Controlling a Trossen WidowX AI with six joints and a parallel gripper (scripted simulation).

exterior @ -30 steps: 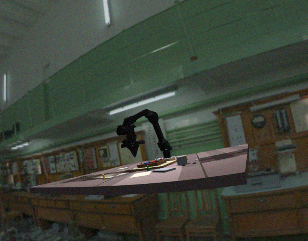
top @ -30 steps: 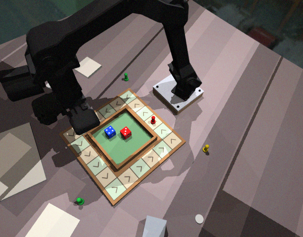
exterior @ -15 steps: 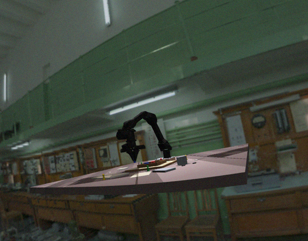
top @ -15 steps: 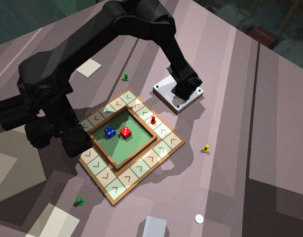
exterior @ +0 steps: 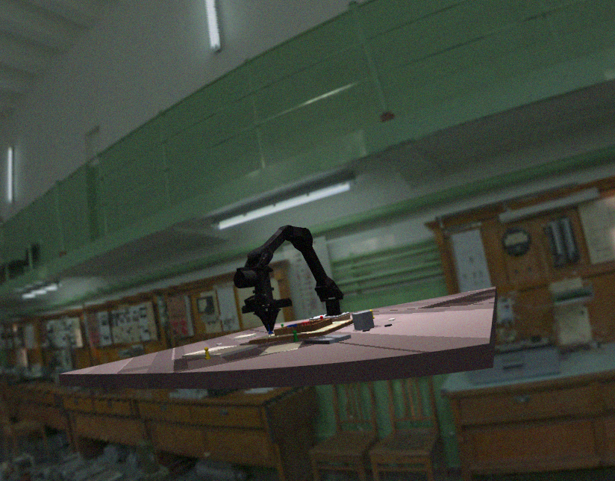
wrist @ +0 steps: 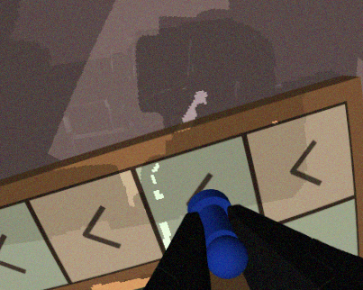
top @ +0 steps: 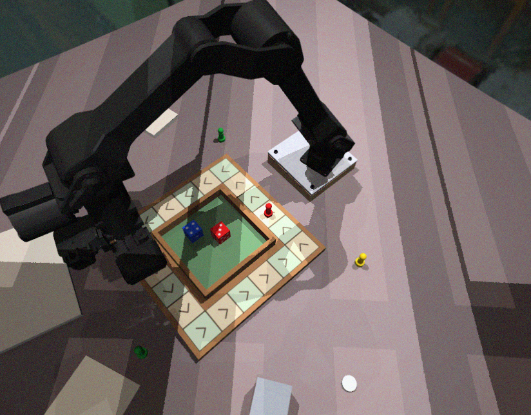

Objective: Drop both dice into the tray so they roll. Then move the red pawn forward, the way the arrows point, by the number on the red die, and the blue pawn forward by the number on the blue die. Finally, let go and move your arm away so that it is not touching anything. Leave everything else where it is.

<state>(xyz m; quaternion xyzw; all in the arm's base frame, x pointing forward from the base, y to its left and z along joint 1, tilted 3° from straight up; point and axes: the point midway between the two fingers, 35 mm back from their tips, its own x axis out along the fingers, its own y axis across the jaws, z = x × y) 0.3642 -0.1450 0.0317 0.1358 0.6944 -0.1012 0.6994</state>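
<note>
Right now the green tray is 100 mm behind my gripper tip, 90 mm to the left of it and 30 mm below it. The rest, counted from my gripper tip: blue pawn (10 mm above); grey block (50 mm ahead, 330 mm to the left, 10 mm below); red pawn (210 mm behind, 130 mm to the left, 10 mm below).
</note>
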